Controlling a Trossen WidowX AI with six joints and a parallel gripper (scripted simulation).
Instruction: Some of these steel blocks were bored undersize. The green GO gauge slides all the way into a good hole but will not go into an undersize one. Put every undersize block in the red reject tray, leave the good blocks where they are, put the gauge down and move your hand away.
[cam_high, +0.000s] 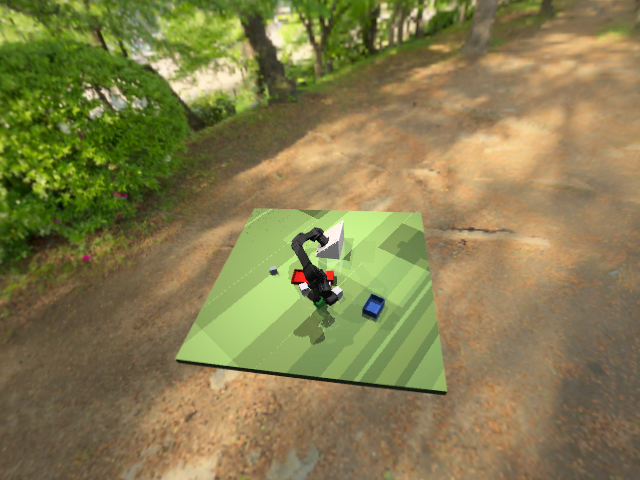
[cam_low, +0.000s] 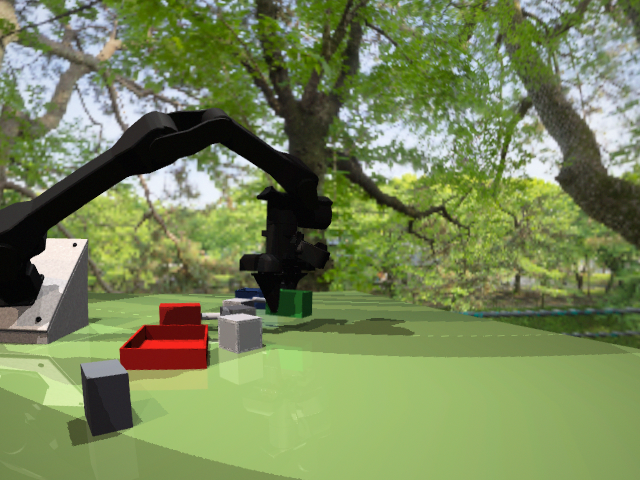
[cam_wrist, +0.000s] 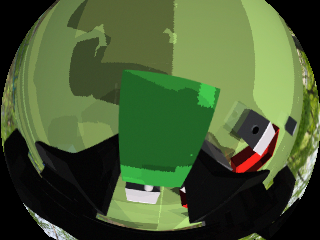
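My gripper tip is 15 cm past the red block, 2 cm to the right of it and 1 cm above it. Also, from my gripper tip: green GO gauge: 2 cm above, 1 cm to the left, 1 cm behind; then blue tray: 27 cm to the left, 2 cm below; then red reject tray: 18 cm behind, 14 cm to the right, 2 cm below.
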